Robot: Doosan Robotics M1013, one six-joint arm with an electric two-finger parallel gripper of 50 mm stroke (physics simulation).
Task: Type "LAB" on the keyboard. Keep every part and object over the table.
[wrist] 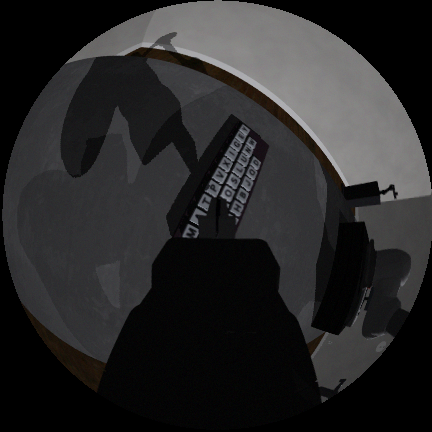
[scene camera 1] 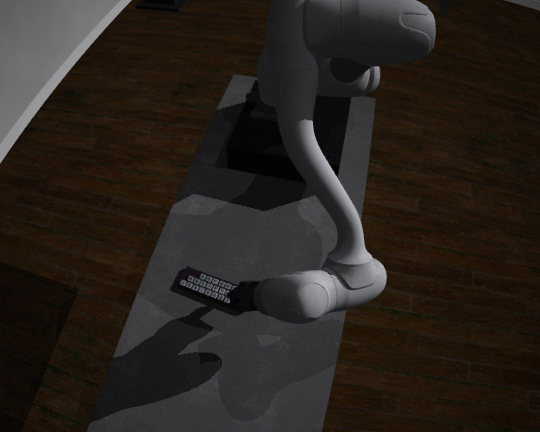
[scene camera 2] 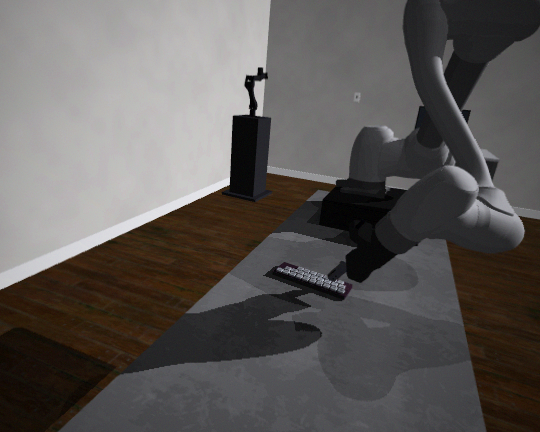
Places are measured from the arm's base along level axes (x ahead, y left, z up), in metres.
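Pixels of known places: gripper, fingertip midpoint: (wrist: 218, 208) (scene camera 2: 331, 277); arm's base, origin of the base link: (wrist: 364, 268) (scene camera 2: 365, 190).
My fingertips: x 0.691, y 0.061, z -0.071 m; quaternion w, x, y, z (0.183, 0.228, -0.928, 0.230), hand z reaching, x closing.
Ahead of a thing's pixels: the offset from my fingertips to its top centre. Level surfaces: height alone.
The dark keyboard @(dy -0.055, dx -0.014, dz -0.020 m) (scene camera 1: 205, 289) (scene camera 2: 311, 280) with pale lettered keys lies on the table @(dz -0.037 m) (scene camera 1: 240, 240) (scene camera 2: 420, 400). In the wrist view the L key @(dy -0.070, dx -0.015, dz -0.020 m) (wrist: 239, 170) and the B key @(dy -0.039, dx -0.033, dz -0.020 m) (wrist: 242, 195) show beyond the fingertips; a partly hidden key beside the fingers looks like A @(dy +0.014, dx +0.010, dz -0.020 m) (wrist: 198, 216). My gripper (scene camera 1: 234, 295) (scene camera 2: 332, 275) (wrist: 218, 208) is shut and empty. Its fingertips are over the keyboard's near part in the wrist view, between the T key @(dy -0.006, dx +0.009, dz -0.020 m) (wrist: 205, 201) and the H key @(dy -0.019, dx -0.032, dz -0.020 m) (wrist: 237, 208), and hide keys beneath. Whether they touch a key cannot be told.
The black arm base block (scene camera 1: 265, 157) (scene camera 2: 340, 212) (wrist: 340, 277) stands at the table's far end. A dark pedestal (scene camera 2: 250, 157) (wrist: 363, 194) with a small arm stands on the floor beyond the table. The table's left edge is near the keyboard. Arm shadows fall across the table.
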